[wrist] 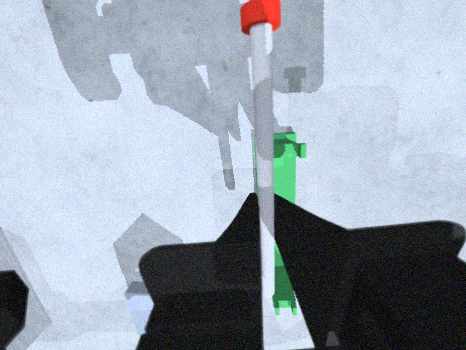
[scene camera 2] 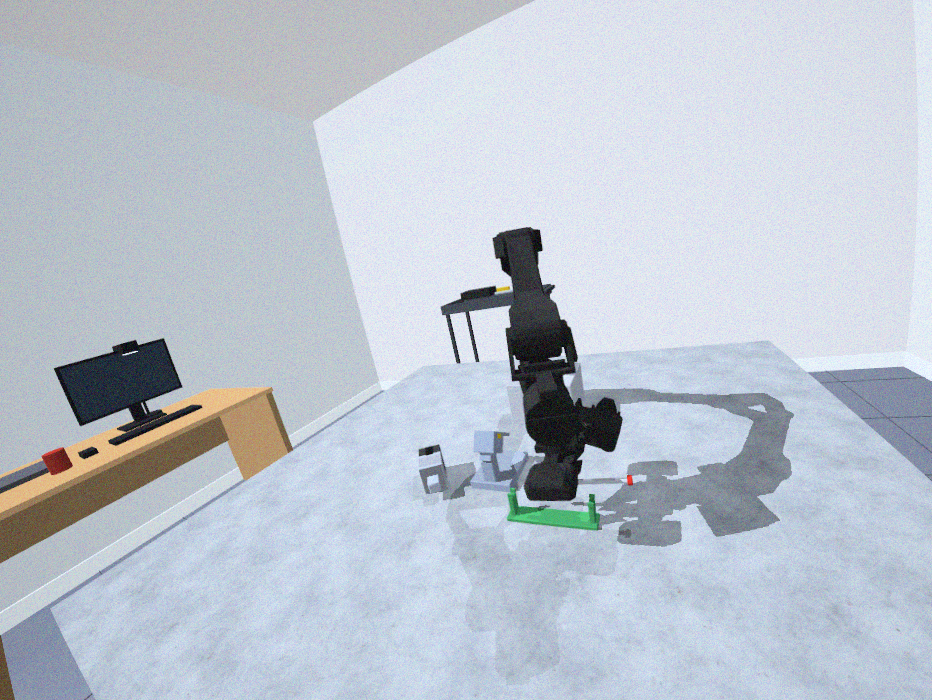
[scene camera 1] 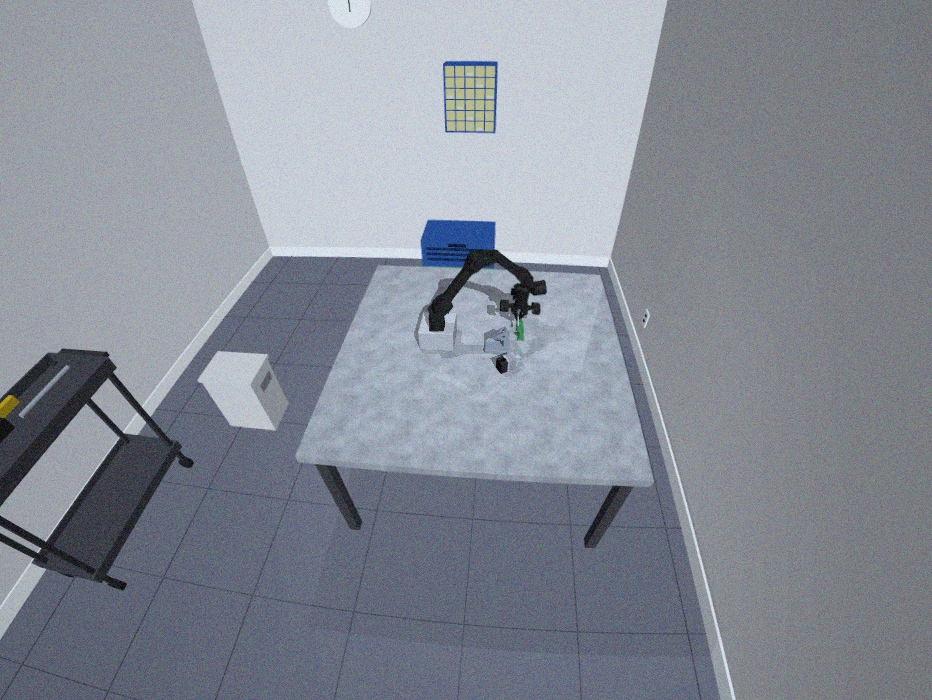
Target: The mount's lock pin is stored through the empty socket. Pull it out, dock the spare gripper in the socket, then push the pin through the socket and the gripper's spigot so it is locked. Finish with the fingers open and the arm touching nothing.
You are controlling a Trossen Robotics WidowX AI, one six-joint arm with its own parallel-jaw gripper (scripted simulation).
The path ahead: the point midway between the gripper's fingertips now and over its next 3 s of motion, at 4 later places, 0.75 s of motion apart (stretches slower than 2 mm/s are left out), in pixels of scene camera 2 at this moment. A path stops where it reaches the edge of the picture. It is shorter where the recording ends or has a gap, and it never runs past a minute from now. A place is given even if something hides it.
My gripper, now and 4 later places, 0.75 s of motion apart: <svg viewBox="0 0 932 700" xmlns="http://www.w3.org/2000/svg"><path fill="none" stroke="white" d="M572 493L552 490L535 494L537 505L537 506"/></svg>
